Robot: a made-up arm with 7 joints. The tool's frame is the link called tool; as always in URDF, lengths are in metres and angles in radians.
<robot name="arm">
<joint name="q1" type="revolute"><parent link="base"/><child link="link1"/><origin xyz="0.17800 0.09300 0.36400"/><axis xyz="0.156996 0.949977 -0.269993"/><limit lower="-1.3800" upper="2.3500"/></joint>
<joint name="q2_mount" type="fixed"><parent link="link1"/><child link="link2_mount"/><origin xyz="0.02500 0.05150 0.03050"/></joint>
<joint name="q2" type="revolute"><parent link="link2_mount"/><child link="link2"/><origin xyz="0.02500 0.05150 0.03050"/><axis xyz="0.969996 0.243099 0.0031"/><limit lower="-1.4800" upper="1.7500"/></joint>
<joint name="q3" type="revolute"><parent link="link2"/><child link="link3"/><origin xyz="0.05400 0.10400 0.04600"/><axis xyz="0 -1 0"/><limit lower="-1.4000" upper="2.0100"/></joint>
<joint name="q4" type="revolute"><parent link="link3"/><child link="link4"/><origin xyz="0.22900 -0.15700 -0.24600"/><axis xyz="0 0 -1"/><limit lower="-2.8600" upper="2.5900"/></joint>
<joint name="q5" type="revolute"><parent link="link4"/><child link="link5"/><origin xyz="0.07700 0.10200 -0.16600"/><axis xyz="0 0 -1"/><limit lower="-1.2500" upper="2.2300"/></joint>
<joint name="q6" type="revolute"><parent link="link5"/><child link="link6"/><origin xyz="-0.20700 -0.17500 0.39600"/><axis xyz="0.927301 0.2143 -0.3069"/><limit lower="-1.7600" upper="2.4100"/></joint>
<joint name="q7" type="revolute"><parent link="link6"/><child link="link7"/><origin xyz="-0.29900 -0.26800 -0.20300"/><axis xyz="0 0 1"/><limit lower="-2.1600" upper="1.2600"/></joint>
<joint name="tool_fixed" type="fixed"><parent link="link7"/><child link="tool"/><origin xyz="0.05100 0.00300 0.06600" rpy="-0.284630 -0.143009 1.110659"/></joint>
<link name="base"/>
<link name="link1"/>
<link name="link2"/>
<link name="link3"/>
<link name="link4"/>
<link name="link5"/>
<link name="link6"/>
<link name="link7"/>
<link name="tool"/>
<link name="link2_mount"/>
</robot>
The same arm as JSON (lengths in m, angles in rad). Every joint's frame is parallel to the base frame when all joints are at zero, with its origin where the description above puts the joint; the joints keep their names.
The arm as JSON. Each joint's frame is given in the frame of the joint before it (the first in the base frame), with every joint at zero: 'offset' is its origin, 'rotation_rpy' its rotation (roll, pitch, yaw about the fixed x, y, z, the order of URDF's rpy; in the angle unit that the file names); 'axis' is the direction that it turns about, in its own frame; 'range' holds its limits. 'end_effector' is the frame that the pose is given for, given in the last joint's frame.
{
  "length_unit": "m",
  "angle_unit": "rad",
  "chain": [
    {
      "id": "q1",
      "offset": [
        0.178,
        0.093,
        0.364
      ],
      "rotation_rpy": [
        0.0,
        0.0,
        0.0
      ],
      "axis": [
        0.156996,
        0.949977,
        -0.269993
      ],
      "range": [
        -1.38,
        2.35
      ]
    },
    {
      "id": "q2",
      "offset": [
        0.05,
        0.103,
        0.061
      ],
      "rotation_rpy": [
        0.0,
        0.0,
        0.0
      ],
      "axis": [
        0.969996,
        0.243099,
        0.0031
      ],
      "range": [
        -1.48,
        1.75
      ]
    },
    {
      "id": "q3",
      "offset": [
        0.054,
        0.104,
        0.046
      ],
      "rotation_rpy": [
        0.0,
        0.0,
        0.0
      ],
      "axis": "-y",
      "range": [
        -1.4,
        2.01
      ]
    },
    {
      "id": "q4",
      "offset": [
        0.229,
        -0.157,
        -0.246
      ],
      "rotation_rpy": [
        0.0,
        0.0,
        0.0
      ],
      "axis": "-z",
      "range": [
        -2.86,
        2.59
      ]
    },
    {
      "id": "q5",
      "offset": [
        0.077,
        0.102,
        -0.166
      ],
      "rotation_rpy": [
        0.0,
        0.0,
        0.0
      ],
      "axis": "-z",
      "range": [
        -1.25,
        2.23
      ]
    },
    {
      "id": "q6",
      "offset": [
        -0.207,
        -0.175,
        0.396
      ],
      "rotation_rpy": [
        0.0,
        0.0,
        0.0
      ],
      "axis": [
        0.927301,
        0.2143,
        -0.3069
      ],
      "range": [
        -1.76,
        2.41
      ]
    },
    {
      "id": "q7",
      "offset": [
        -0.299,
        -0.268,
        -0.203
      ],
      "rotation_rpy": [
        0.0,
        0.0,
        0.0
      ],
      "axis": "+z",
      "range": [
        -2.16,
        1.26
      ]
    }
  ],
  "end_effector": {
    "offset": [
      0.051,
      0.003,
      0.066
    ],
    "rotation_rpy": [
      -0.2846,
      -0.143,
      1.1107
    ]
  }
}

